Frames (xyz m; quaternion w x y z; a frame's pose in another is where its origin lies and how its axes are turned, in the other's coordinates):
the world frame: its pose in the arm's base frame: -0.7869 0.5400 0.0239 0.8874 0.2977 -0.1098 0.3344
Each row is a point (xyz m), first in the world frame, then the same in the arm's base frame.
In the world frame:
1: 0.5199 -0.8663 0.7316
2: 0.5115 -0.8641 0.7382
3: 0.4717 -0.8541 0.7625
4: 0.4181 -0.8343 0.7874
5: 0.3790 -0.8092 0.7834
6: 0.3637 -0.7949 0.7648
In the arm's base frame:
1: 0.1781 -0.1447 0.4189
2: 0.1703 -0.1518 0.4219
3: 0.1339 -0.1814 0.4301
4: 0.0806 -0.2129 0.4379
5: 0.0347 -0.2161 0.4307
6: 0.0137 -0.2044 0.4164

